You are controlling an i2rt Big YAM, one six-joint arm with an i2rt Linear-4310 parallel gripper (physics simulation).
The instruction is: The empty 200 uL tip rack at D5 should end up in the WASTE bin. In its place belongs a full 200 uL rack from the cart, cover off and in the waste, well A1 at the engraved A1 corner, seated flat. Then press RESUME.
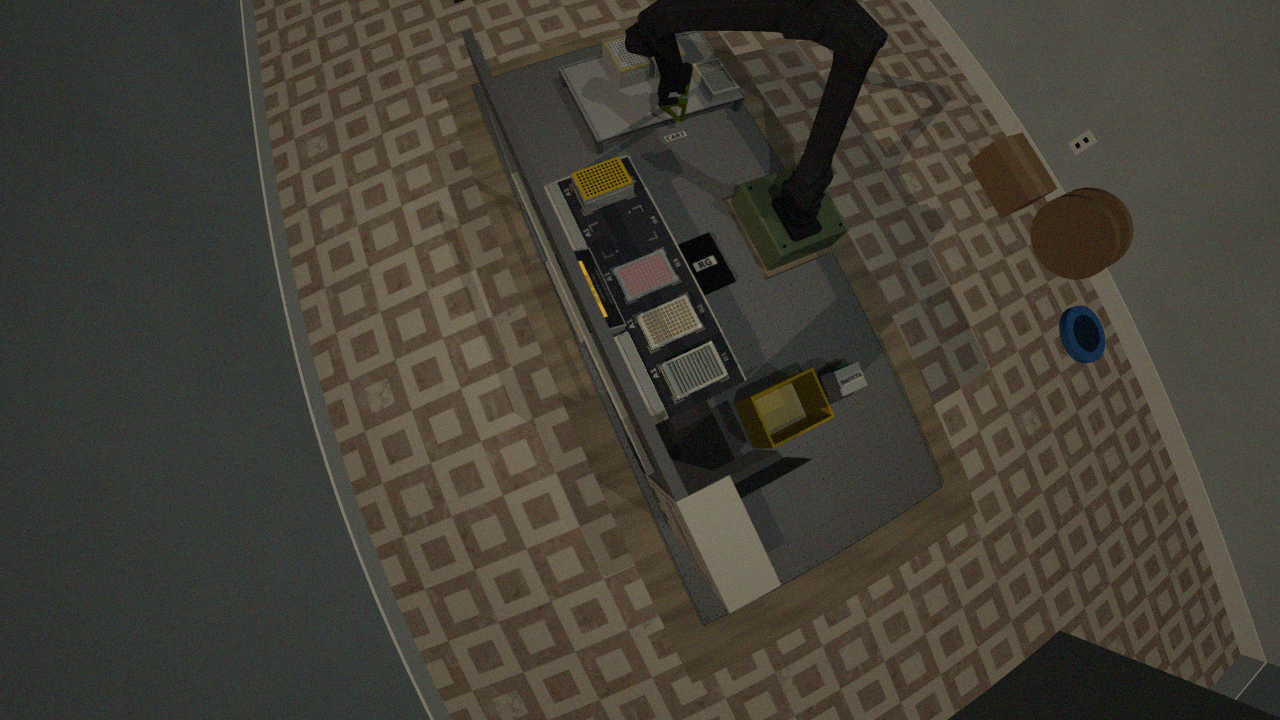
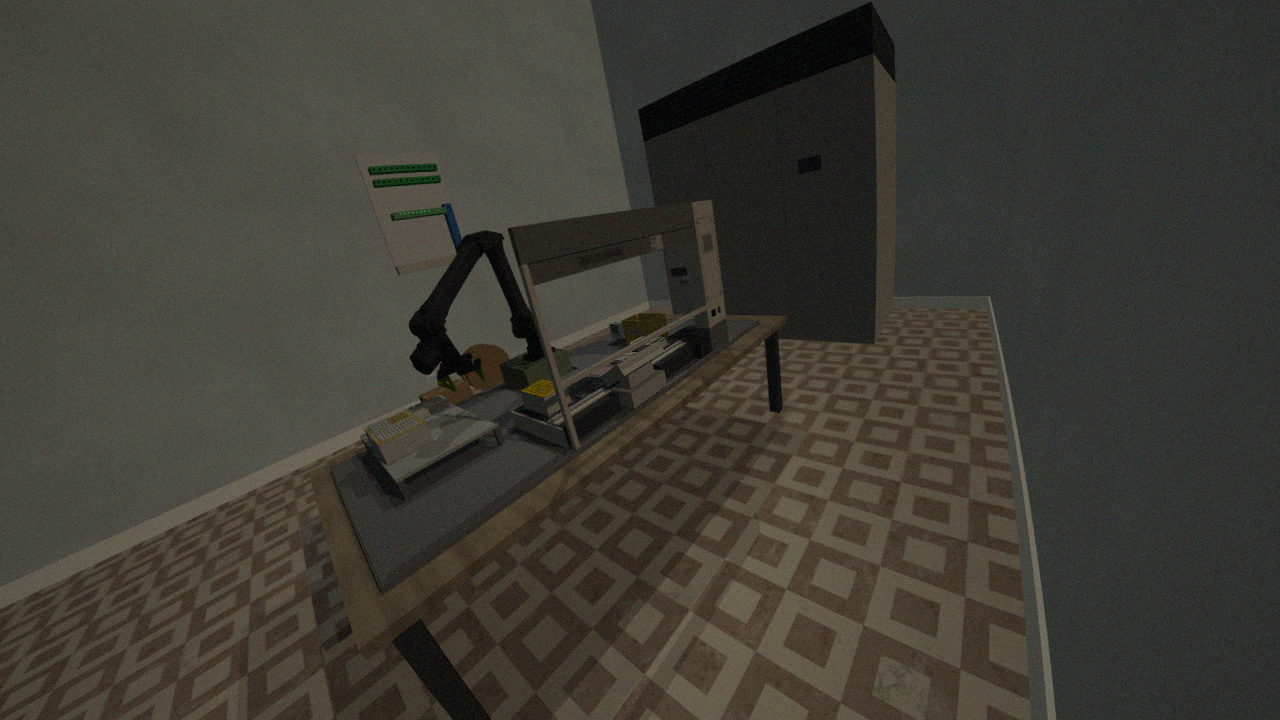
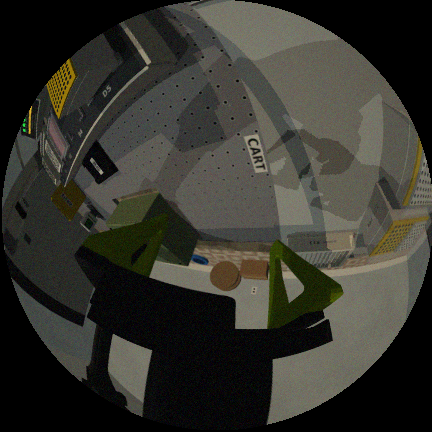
Labels:
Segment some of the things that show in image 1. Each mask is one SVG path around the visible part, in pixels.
My gripper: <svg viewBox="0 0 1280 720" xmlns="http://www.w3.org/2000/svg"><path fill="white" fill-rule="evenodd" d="M681 56L672 65L661 65L656 62L661 76L658 87L659 107L671 115L677 122L684 121L688 98L678 99L678 97L668 98L668 96L672 92L677 92L682 97L688 96L693 66L688 62L682 63ZM670 107L679 106L679 108L682 108L680 117L678 117Z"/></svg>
A tan rack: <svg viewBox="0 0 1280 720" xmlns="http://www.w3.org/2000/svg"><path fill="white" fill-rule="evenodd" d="M687 295L636 316L651 350L655 350L702 328Z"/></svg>

